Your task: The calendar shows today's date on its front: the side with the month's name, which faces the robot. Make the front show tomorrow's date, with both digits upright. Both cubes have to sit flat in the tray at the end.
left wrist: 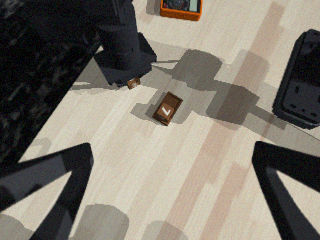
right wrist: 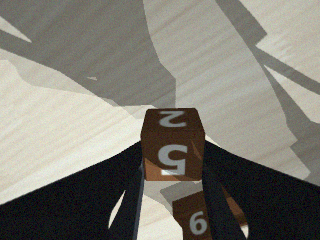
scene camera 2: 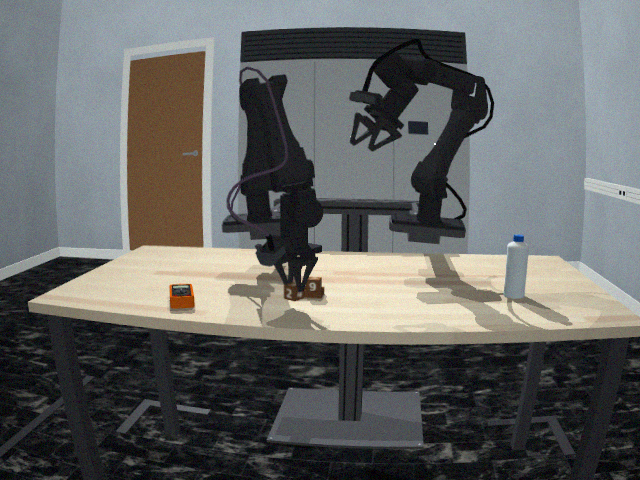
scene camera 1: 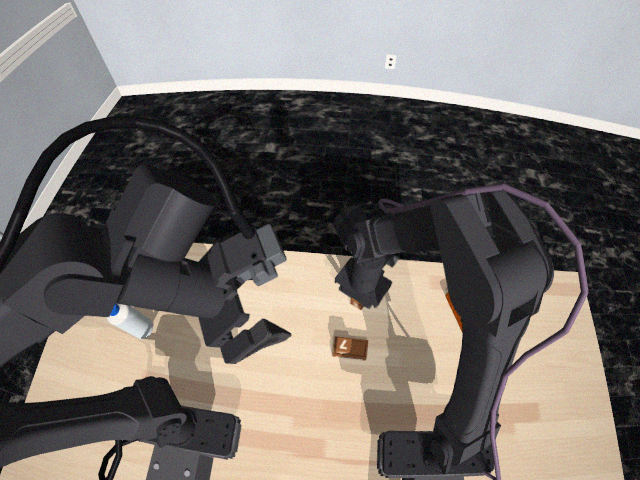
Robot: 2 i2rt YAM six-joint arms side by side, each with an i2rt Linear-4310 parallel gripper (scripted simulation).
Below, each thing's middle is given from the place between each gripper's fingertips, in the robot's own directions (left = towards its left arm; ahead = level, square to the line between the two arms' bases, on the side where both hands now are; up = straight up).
Labels:
I see my right gripper 1 cm above the cube (right wrist: 172,139). Round my right hand: brown tray (right wrist: 193,203) 11 cm behind, 1 cm to the left, 4 cm below.
I see the brown tray 340 mm below my left hand (scene camera 1: 275,305), 130 mm to the right of it and 30 mm ahead of it. Also, from my left hand: cube 310 mm below, 140 mm to the right, 140 mm ahead.

